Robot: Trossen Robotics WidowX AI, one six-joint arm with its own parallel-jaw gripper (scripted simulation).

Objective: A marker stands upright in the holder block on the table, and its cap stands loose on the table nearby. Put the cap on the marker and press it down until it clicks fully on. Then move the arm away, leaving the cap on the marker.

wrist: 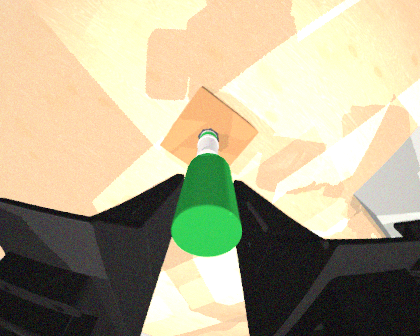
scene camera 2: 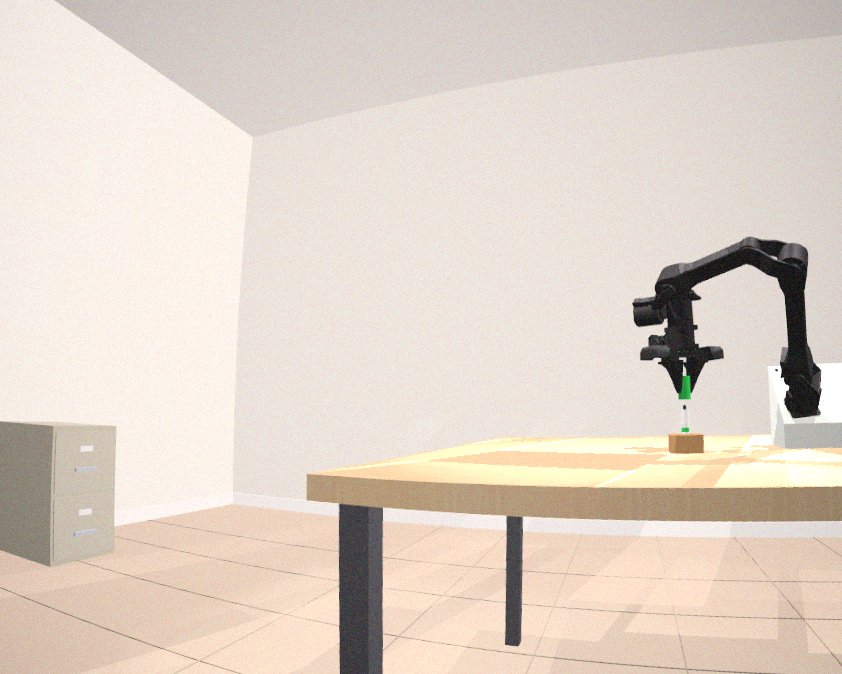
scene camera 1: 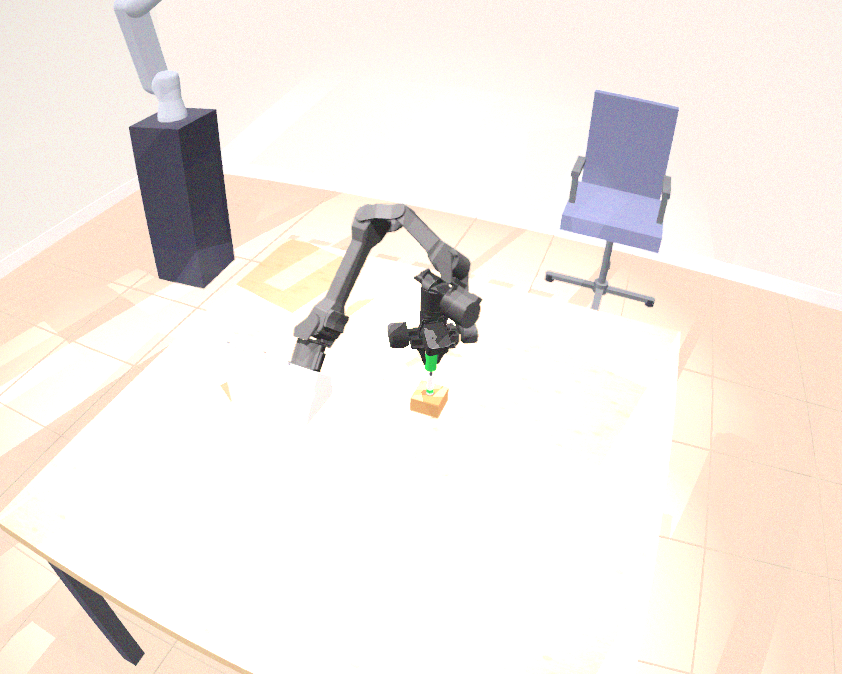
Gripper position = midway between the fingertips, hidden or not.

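Observation:
Green cap (wrist: 206, 223), carried by my gripper (scene camera 2: 684, 393), (scene camera 1: 430, 363), (wrist: 208, 185).

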